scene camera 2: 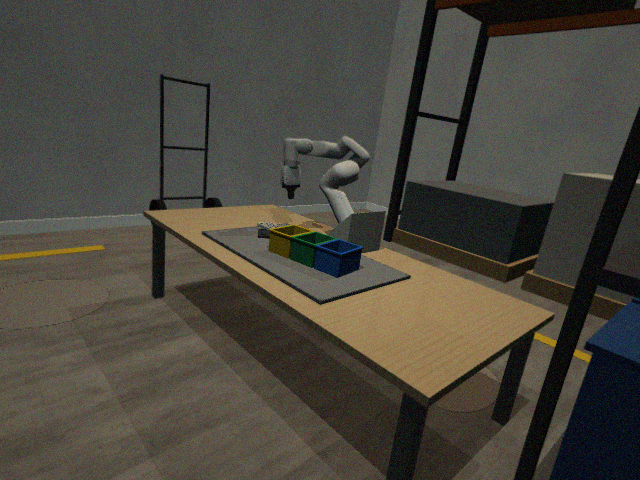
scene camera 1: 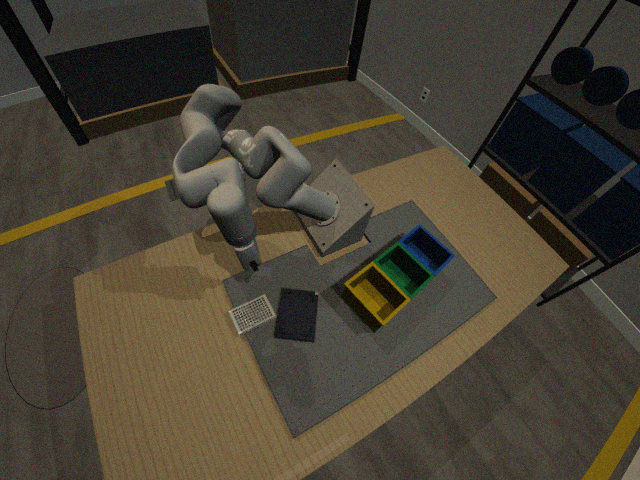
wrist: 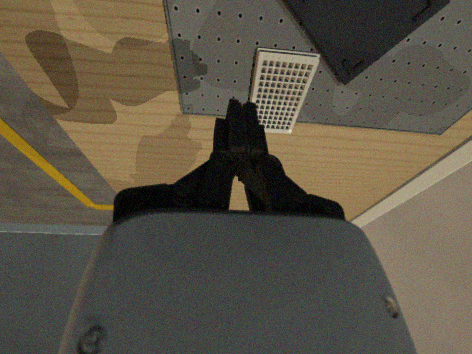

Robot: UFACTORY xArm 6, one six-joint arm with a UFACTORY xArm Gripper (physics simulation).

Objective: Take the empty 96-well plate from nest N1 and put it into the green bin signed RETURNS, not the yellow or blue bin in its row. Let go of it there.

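Frame: origin at the arm's base, x back, y right, z up, level; metres.
Where they show: gripper, fingertip midpoint: (scene camera 2: 290, 198) (scene camera 1: 255, 263) (wrist: 236, 118); arm's base, link origin: (scene camera 2: 350, 227) (scene camera 1: 325, 208).
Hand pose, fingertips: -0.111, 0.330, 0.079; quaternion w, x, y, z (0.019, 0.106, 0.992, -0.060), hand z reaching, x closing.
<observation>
Each offset is from my fingertips to the top centre of the thing, as dx, dy, dz. "pt": to the spot under its first point. Level surfaces: height alone.
The white 96-well plate {-0.069, +0.066, -0.155} (scene camera 1: 251, 313) (scene camera 2: 265, 226) (wrist: 285, 92) lies across the grey mat's edge, partly over the bare wood, beside the dark rectangular nest {-0.142, -0.055, -0.151} (scene camera 1: 296, 315) (wrist: 367, 32). No label is readable on the nest. My gripper (scene camera 1: 253, 266) (scene camera 2: 291, 195) (wrist: 236, 118) is shut and empty, pointing down. It hangs above the table, apart from the plate; in the wrist view its fingertips show beside the plate's long edge. The green bin {-0.227, -0.405, -0.069} (scene camera 1: 421, 287) (scene camera 2: 303, 253) stands between the yellow bin {pt -0.320, -0.279, -0.069} (scene camera 1: 395, 312) (scene camera 2: 280, 245) and the blue bin {pt -0.294, -0.541, -0.070} (scene camera 1: 444, 264) (scene camera 2: 336, 262). Its sign is not readable.
The bins stand in a row on the grey mat {dz -0.169} (scene camera 1: 330, 382) (scene camera 2: 320, 294) (wrist: 215, 75). The mat lies on the wooden table {dz -0.182} (scene camera 1: 170, 372) (scene camera 2: 439, 330) (wrist: 325, 155). The arm's block-shaped base (scene camera 1: 343, 222) (scene camera 2: 368, 232) stands at the mat's edge near the bins.
</observation>
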